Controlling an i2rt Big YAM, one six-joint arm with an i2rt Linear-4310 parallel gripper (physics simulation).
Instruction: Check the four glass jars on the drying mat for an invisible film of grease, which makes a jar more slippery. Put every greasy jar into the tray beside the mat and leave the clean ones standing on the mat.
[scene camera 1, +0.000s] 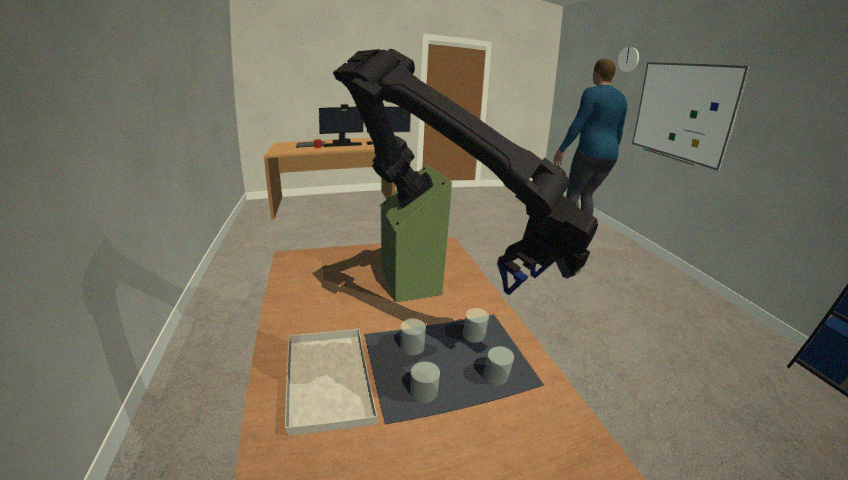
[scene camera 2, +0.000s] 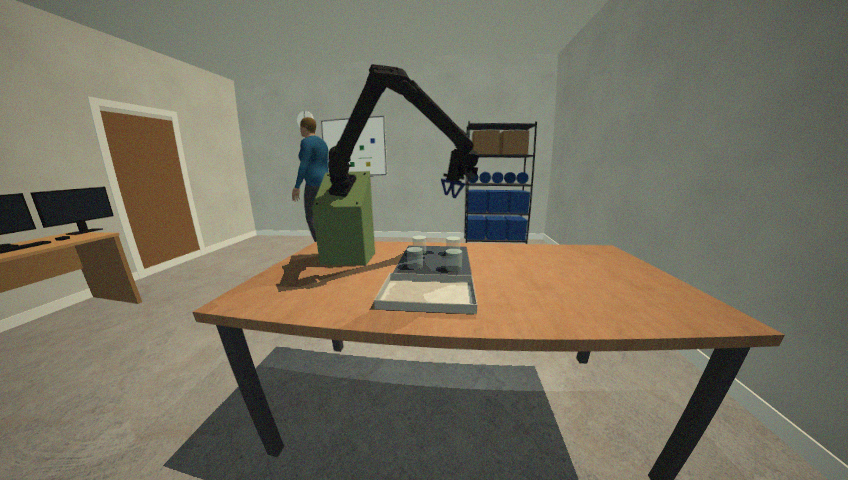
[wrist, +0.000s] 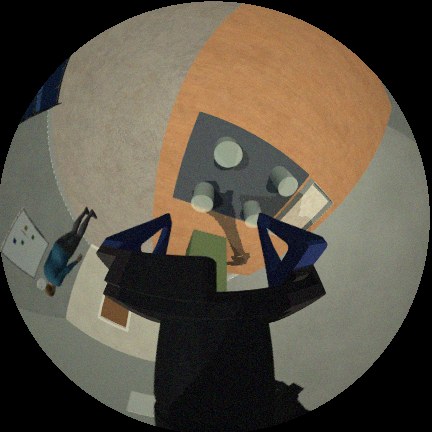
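Seen in the pictures: gripper, fingertip midpoint: (scene camera 1: 520, 284) (scene camera 2: 449, 196) (wrist: 213, 217); arm's base, link origin: (scene camera 1: 416, 191) (scene camera 2: 343, 185).
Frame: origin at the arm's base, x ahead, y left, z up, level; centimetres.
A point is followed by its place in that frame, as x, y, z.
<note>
Four pale glass jars stand upright on the dark drying mat (scene camera 1: 458, 392) {50.7, 3.7, -33.3} (scene camera 2: 433, 252) {37.6, 14.0, -33.4} (wrist: 199, 145) {43.9, 21.5, -33.4}: back-left jar (scene camera 1: 412, 337) {36.3, -5.5, -26.8} (scene camera 2: 414, 258) {33.7, -8.1, -28.7} (wrist: 251, 213) {34.9, -2.1, -26.4}, back-right jar (scene camera 1: 475, 325) {33.7, 12.2, -26.9} (scene camera 2: 418, 242) {31.0, 10.2, -27.5} (wrist: 203, 197) {33.0, 14.0, -25.9}, front-left jar (scene camera 1: 424, 382) {52.2, -5.3, -25.9} (scene camera 2: 453, 260) {49.4, -7.8, -28.6} (wrist: 284, 181) {49.7, -2.4, -25.9}, front-right jar (scene camera 1: 498, 366) {49.9, 13.0, -26.4} (scene camera 2: 452, 242) {47.0, 11.3, -27.0} (wrist: 228, 153) {47.3, 14.6, -25.9}, as seen in scene camera 1. The pale tray (scene camera 1: 330, 427) {58.1, -26.5, -32.4} (scene camera 2: 425, 307) {44.4, -37.6, -32.2} (wrist: 312, 200) {51.4, -27.0, -33.4} lies beside the mat and holds no jar. My gripper (scene camera 1: 521, 284) {45.1, 16.2, -6.3} (scene camera 2: 451, 195) {45.1, 16.2, -6.3} (wrist: 213, 217) {45.1, 16.2, -6.3} is open and empty, high above the table, on the mat's far side from the tray. Grease is not visible.
The green base block (scene camera 1: 419, 255) {10.6, 0.1, -17.1} (scene camera 2: 342, 234) {2.6, -8.6, -19.8} (wrist: 209, 245) {10.5, 0.7, -26.7} carries the arm at the table's rear edge. A person (scene camera 1: 598, 130) (scene camera 2: 312, 163) (wrist: 62, 260) stands behind, near the whiteboard (scene camera 1: 666, 95). A shelf rack (scene camera 2: 502, 126) stands by the wall.
</note>
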